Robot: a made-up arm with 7 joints. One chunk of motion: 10 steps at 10 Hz.
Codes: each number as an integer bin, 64 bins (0 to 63) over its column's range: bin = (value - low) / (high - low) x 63, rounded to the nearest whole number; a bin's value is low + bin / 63 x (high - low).
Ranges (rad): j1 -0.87..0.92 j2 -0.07..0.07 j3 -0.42..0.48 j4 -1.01..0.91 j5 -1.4..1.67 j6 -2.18..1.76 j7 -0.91..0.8
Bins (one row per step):
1: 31 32 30 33 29 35 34
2: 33 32 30 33 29 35 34
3: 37 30 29 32 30 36 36
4: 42 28 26 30 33 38 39
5: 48 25 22 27 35 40 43
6: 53 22 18 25 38 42 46
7: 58 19 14 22 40 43 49
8: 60 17 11 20 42 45 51
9: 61 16 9 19 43 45 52
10: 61 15 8 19 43 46 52
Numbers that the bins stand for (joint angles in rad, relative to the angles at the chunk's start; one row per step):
1: 0.0108 0.0011 0.0086 -0.0043 0.0132 0.0089 0.0129
2: 0.0676 0.0011 0.0086 -0.0043 0.0132 0.0089 0.0129
3: 0.1813 -0.0033 -0.0057 -0.0348 0.0619 0.0714 0.0671
4: 0.3233 -0.0078 -0.0486 -0.0957 0.2081 0.1965 0.1486
5: 0.4938 -0.0144 -0.1057 -0.1871 0.3056 0.3216 0.2571
6: 0.6359 -0.0211 -0.1629 -0.2481 0.4517 0.4467 0.3386
7: 0.7779 -0.0278 -0.2200 -0.3395 0.5492 0.5092 0.4200
8: 0.8348 -0.0322 -0.2629 -0.4005 0.6467 0.6343 0.4743
9: 0.8632 -0.0344 -0.2914 -0.4310 0.6954 0.6343 0.5014
10: 0.8632 -0.0367 -0.3057 -0.4310 0.6954 0.6968 0.5014

